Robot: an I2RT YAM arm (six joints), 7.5 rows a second.
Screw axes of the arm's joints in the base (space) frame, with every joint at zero. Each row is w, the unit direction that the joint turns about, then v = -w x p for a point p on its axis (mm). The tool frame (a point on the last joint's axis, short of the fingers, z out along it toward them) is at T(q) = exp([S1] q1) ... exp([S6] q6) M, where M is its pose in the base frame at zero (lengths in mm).
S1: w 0 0 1 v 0 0 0
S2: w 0 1 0 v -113.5 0 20
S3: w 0 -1 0 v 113.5 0 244
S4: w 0 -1 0 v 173.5 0 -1
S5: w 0 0 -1 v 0 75 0
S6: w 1 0 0 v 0 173.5 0
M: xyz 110.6 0 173.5 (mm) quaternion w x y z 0.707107 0 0.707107 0
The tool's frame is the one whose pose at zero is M.
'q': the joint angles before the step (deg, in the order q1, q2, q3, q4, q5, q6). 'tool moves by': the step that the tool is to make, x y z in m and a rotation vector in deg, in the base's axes. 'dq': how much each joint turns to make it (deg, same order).
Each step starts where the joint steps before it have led.
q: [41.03, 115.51, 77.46, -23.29, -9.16, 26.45]
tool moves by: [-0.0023, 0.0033, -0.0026, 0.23, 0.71, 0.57]
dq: [0.50, 0.43, 0.06, 0.03, -0.60, 0.25]
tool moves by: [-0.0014, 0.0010, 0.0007, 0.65, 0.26, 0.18]
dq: [0.18, -0.20, -0.20, 0.30, -0.58, 0.32]
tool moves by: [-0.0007, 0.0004, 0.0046, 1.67, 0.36, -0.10]
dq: [0.00, -0.68, -0.13, 0.45, -1.25, 0.83]
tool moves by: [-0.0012, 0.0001, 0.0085, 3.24, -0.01, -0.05]
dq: [-0.05, -1.44, -0.66, 1.66, -2.07, 1.26]
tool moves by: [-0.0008, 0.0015, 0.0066, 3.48, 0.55, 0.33]
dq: [0.01, -0.92, -0.37, 1.72, -2.66, 1.40]
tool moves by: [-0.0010, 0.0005, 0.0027, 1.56, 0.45, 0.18]
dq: [0.04, -0.47, -0.30, 0.75, -1.28, 0.75]
